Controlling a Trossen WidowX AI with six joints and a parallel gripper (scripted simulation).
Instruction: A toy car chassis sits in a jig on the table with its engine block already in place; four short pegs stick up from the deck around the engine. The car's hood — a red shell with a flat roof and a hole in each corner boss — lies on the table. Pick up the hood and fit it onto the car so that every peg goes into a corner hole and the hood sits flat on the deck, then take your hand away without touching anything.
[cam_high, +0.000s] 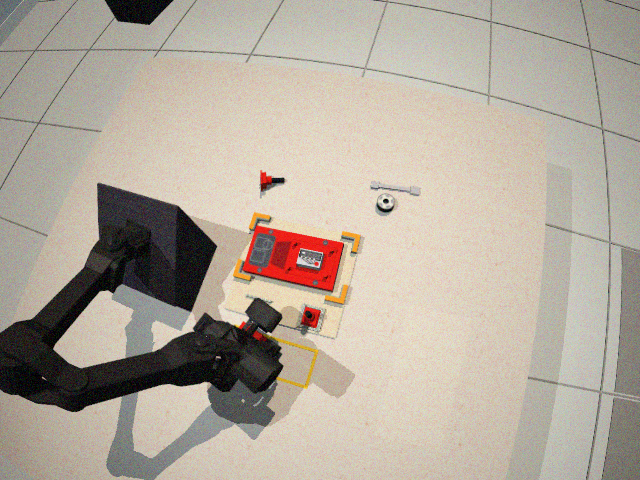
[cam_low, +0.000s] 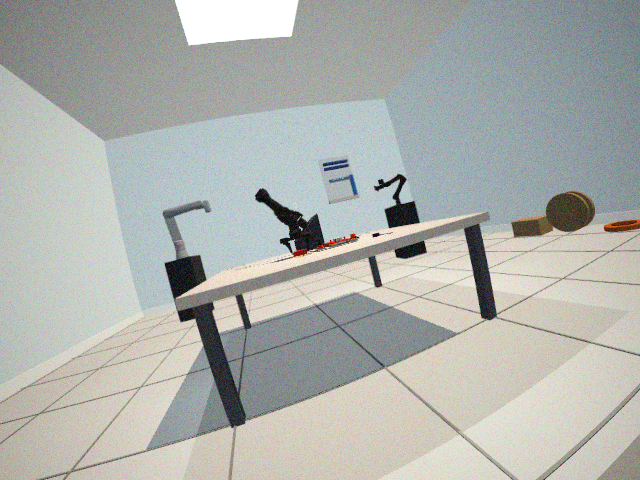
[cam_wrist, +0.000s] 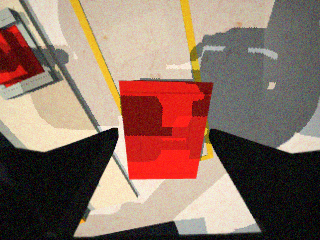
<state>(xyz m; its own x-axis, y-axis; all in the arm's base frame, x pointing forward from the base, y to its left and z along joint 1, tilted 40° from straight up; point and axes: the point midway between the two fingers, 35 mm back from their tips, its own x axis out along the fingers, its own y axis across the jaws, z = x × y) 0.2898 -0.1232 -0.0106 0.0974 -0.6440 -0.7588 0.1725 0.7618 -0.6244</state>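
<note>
My gripper tip is 3 cm short of the grey engine block, 23 cm to the right of it and 1 cm below it. Round my gripper tip: hood (right at my gripper tip); then grey wrench (13 cm ahead, 46 cm to the left, 1 cm below).
</note>
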